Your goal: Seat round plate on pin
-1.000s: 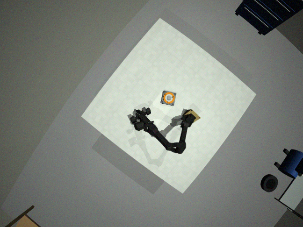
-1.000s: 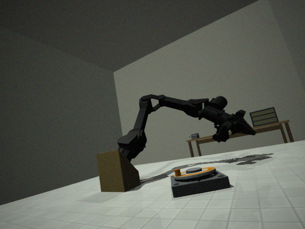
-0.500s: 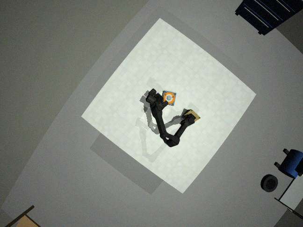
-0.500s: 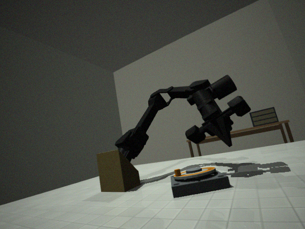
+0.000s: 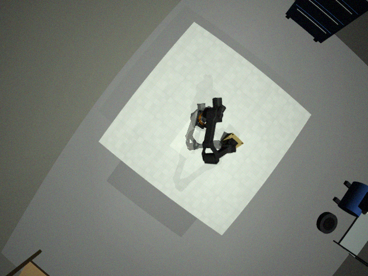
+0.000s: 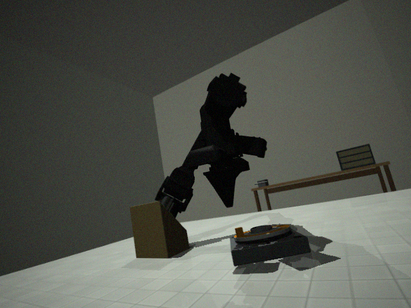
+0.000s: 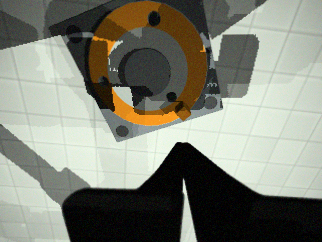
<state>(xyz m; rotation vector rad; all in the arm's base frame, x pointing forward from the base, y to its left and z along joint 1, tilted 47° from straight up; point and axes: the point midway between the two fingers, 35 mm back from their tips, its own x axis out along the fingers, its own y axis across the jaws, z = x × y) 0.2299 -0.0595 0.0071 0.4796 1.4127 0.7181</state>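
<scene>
Now: the round plate 50 mm below my gripper tip, 30 mm ahead of it and 20 mm to the left of it. The rest, counted from my gripper tip: dark square base (70 mm below, 40 mm ahead, 30 mm to the left).
</scene>
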